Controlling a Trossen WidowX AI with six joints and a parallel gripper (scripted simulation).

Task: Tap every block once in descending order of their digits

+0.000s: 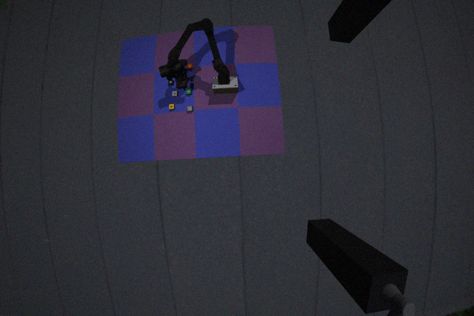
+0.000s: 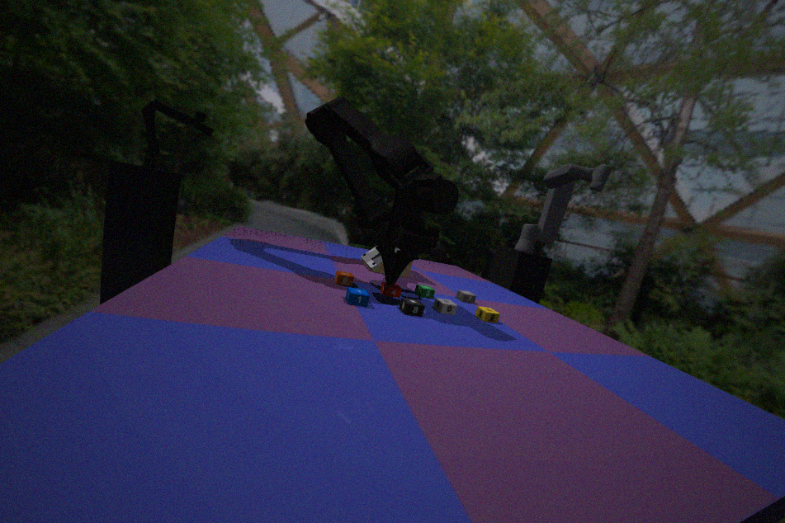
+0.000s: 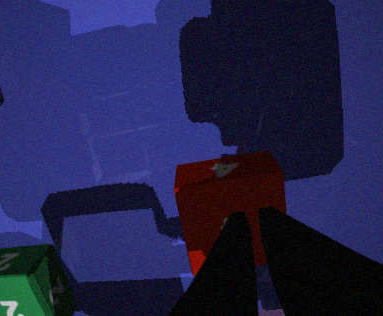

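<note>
Now: gripper tip 10 mm to the right of the red block and 10 mm above it. From my gripper tip the other things lie so: black block (90 mm ahead, 20 mm to the left, 10 mm below); then orange block (30 mm behind, 90 mm to the right, 10 mm below); then green block (30 mm behind, 90 mm to the left, 10 mm below).
</note>
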